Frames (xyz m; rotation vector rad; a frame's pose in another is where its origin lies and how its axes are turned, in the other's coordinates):
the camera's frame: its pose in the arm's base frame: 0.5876 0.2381 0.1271 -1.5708 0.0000 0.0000
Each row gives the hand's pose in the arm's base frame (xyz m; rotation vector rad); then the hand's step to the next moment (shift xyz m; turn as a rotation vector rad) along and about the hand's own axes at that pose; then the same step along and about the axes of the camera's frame.
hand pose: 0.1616 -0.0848 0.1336 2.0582 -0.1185 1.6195
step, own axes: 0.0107 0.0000 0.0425 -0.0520 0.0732 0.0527
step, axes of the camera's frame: 0.0406 -0.0033 -0.0162 0.0045 0.0317 -0.0991
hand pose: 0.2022 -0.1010 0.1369 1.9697 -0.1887 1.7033
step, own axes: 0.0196 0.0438 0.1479 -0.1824 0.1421 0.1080
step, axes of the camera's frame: 0.1151 -0.0212 -0.1023 -0.0023 0.1396 -0.2136
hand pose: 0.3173 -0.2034 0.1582 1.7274 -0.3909 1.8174
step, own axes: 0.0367 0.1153 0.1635 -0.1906 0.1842 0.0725
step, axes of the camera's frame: 0.0629 -0.0755 -0.1781 -0.0562 0.1438 -0.2273
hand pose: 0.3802 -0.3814 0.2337 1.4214 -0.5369 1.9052
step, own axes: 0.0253 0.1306 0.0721 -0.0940 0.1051 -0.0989
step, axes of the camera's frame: -0.0522 -0.0564 -0.1304 -0.1271 0.1123 -0.0300
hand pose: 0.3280 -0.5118 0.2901 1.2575 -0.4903 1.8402
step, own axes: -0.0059 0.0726 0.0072 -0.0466 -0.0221 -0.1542
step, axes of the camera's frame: -0.0535 -0.0073 -0.0494 -0.0633 0.1098 0.1019
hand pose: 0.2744 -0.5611 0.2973 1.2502 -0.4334 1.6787
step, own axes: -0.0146 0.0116 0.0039 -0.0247 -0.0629 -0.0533
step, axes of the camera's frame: -0.0076 0.0083 -0.0154 0.0249 0.0592 0.0573
